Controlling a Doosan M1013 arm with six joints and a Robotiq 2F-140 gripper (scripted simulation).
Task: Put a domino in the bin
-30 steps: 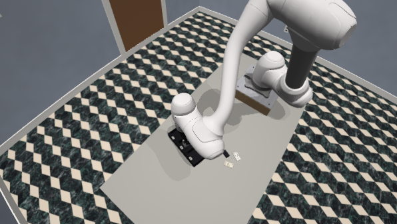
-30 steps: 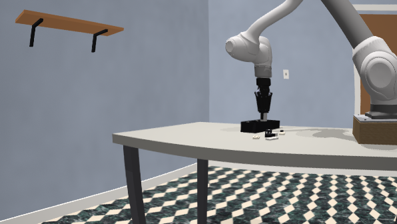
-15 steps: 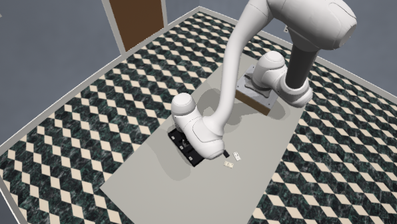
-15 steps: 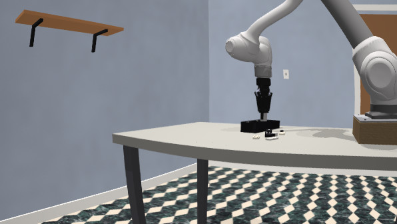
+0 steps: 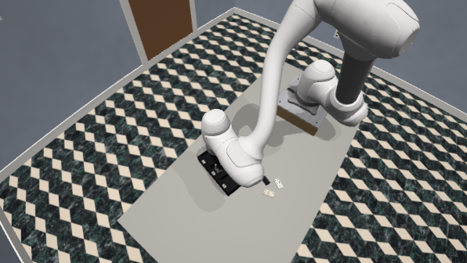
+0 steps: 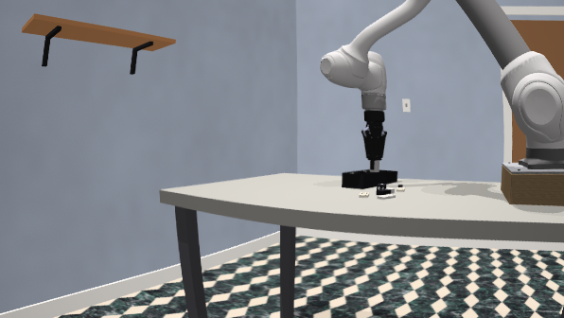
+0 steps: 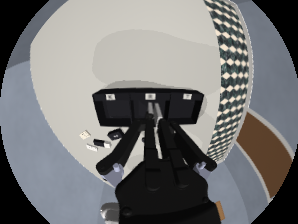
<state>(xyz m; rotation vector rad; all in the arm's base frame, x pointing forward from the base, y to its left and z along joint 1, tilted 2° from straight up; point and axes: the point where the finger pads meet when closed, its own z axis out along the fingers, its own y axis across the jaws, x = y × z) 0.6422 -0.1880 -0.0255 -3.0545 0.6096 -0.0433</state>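
The black bin lies 30 mm below my hand, 10 mm to the left of it and 10 mm ahead of it. Round my hand: black round piece 110 mm behind, 60 mm to the left, 50 mm below.
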